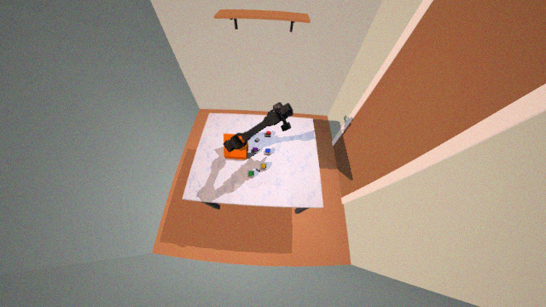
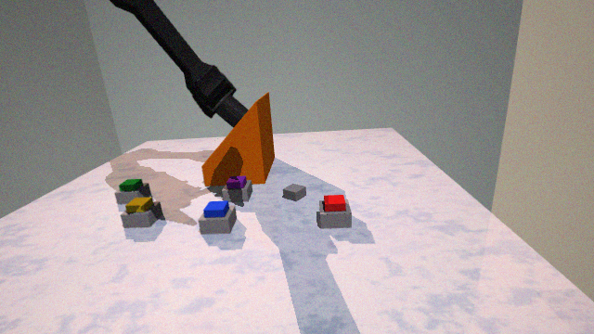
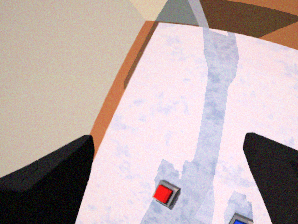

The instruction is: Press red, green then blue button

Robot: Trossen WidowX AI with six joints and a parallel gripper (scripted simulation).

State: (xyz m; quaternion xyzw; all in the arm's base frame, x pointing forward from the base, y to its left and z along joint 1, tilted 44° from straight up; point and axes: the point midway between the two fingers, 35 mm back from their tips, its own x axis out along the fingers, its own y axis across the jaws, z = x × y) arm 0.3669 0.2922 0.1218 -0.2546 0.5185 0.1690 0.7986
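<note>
The red button lies 130 mm behind my gripper tip, 80 mm to the left of it and 320 mm below it. The rest, counted from my gripper tip: purple button: 220 mm behind, 110 mm to the right, 320 mm below; blue button: 110 mm behind, 110 mm to the right, 320 mm below; small grey block: 220 mm behind, 340 mm below.
</note>
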